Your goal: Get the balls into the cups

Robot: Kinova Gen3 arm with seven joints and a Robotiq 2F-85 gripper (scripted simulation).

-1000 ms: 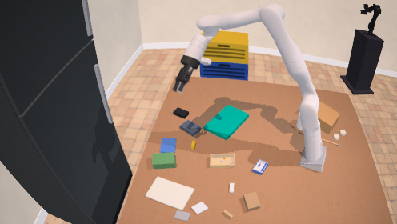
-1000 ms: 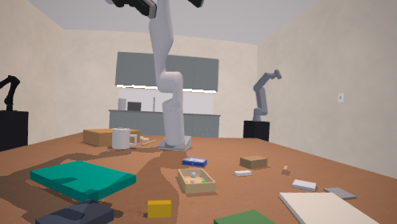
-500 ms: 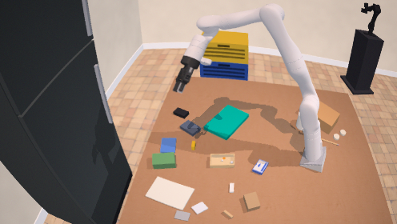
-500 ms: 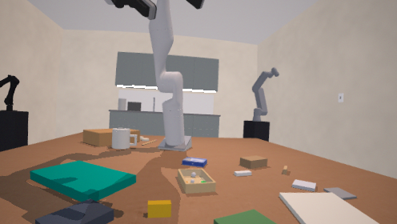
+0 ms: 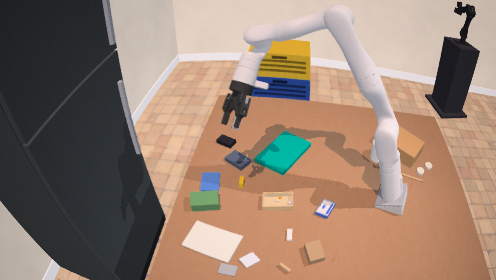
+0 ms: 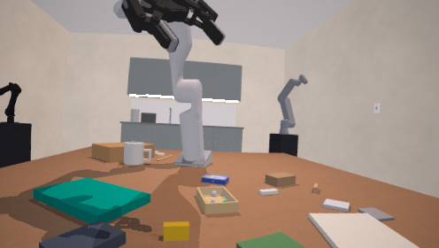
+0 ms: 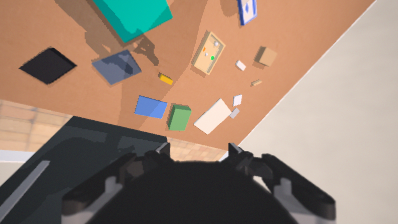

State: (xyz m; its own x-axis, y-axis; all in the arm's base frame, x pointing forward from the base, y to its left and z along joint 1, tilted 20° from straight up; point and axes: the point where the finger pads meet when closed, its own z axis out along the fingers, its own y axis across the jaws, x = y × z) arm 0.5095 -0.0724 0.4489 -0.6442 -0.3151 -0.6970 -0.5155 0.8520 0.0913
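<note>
The covered wooden puzzle lies 150 mm behind my hand, 90 mm to the left of it and 280 mm below it. Round my hand: yellow block 20 mm behind, 20 mm to the right, 280 mm below; green block 110 mm ahead, 80 mm to the left, 270 mm below; blue block 100 mm ahead, 30 mm to the right, 290 mm below.
</note>
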